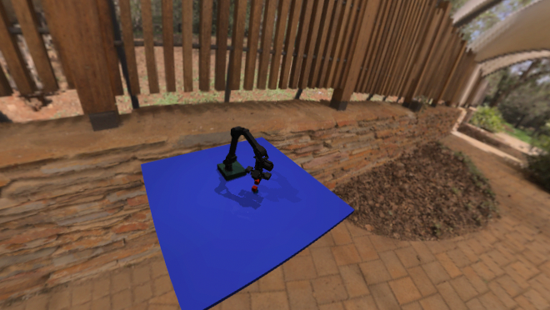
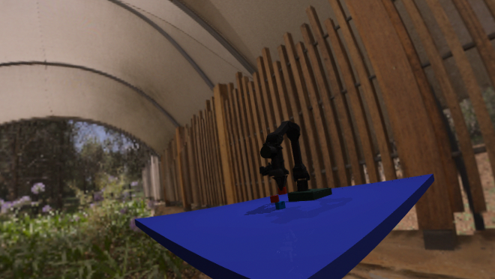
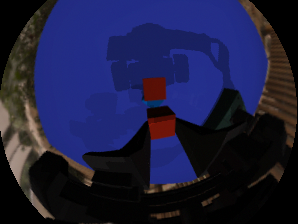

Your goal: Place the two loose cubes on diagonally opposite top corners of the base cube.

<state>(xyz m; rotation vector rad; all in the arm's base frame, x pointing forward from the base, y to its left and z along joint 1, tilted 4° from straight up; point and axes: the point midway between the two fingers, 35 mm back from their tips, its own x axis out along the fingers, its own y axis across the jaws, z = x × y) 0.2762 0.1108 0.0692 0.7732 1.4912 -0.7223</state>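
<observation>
My gripper tip is now 1 cm short of the blue cube, 2 cm to the left of it and 7 cm above it.
</observation>
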